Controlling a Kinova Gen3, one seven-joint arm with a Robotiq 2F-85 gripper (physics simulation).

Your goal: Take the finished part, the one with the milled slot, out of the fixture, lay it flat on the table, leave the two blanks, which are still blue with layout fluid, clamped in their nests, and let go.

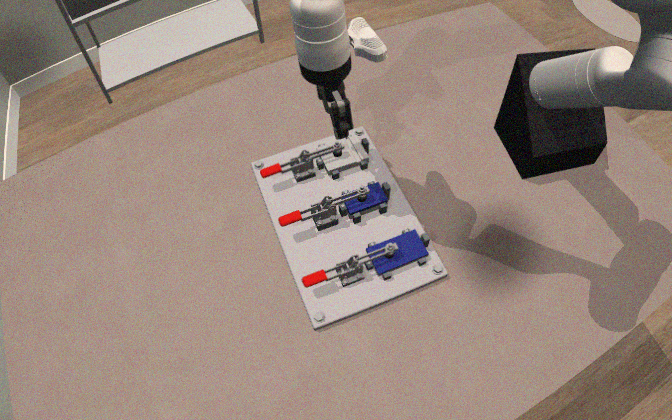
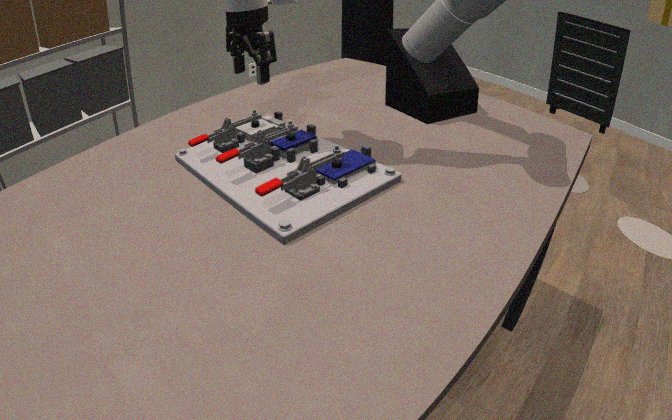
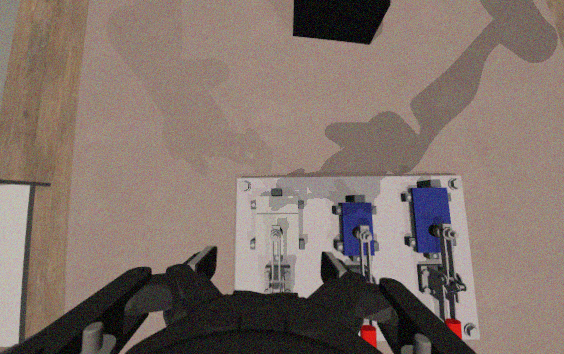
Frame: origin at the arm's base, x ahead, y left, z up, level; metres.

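Seen in the pictures: gripper, fingertip midpoint: (image 1: pixel 333 116) (image 2: pixel 251 77) (image 3: pixel 269 260); arm's base, origin of the base link: (image 1: pixel 549 84) (image 2: pixel 418 47).
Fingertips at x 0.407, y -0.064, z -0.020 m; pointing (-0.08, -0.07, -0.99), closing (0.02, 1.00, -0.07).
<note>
Offsets run from my fingertips to a thing's top centre. "pt": to the spot under its first point.
The finished part {0.102 m down, 0.015 m back, 0.001 m right} (image 1: pixel 345 164) (image 2: pixel 272 123) (image 3: pixel 265 225) is bare pale metal and sits in the end nest of the fixture plate (image 1: pixel 350 305) (image 2: pixel 310 215) (image 3: pixel 245 225). Its toggle clamp, with a red handle {pt 0.082 m down, 0.122 m ahead, 0.008 m left} (image 1: pixel 270 170) (image 2: pixel 198 140), lies closed with its tip over the part. The smaller blue blank {0.097 m down, 0.015 m back, 0.109 m left} (image 1: pixel 376 198) (image 2: pixel 304 138) (image 3: pixel 350 215) sits in the middle nest, the larger blue blank {0.107 m down, 0.030 m back, 0.219 m left} (image 1: pixel 410 247) (image 2: pixel 355 162) (image 3: pixel 430 210) in the other end nest, each under a closed clamp. My gripper (image 1: pixel 342 132) (image 2: pixel 251 75) (image 3: pixel 269 260) is open and empty, well above the plate near the finished part's end.
The red handles of the middle clamp {pt 0.077 m down, 0.116 m ahead, 0.119 m left} (image 1: pixel 290 218) (image 2: pixel 227 155) (image 3: pixel 368 335) and the far clamp {pt 0.087 m down, 0.111 m ahead, 0.227 m left} (image 1: pixel 314 278) (image 2: pixel 269 186) (image 3: pixel 453 327) point the same way as the first. The black robot base (image 1: pixel 555 125) (image 2: pixel 430 85) (image 3: pixel 340 17) stands beyond the nests' side. Dark stop blocks surround the nests.
</note>
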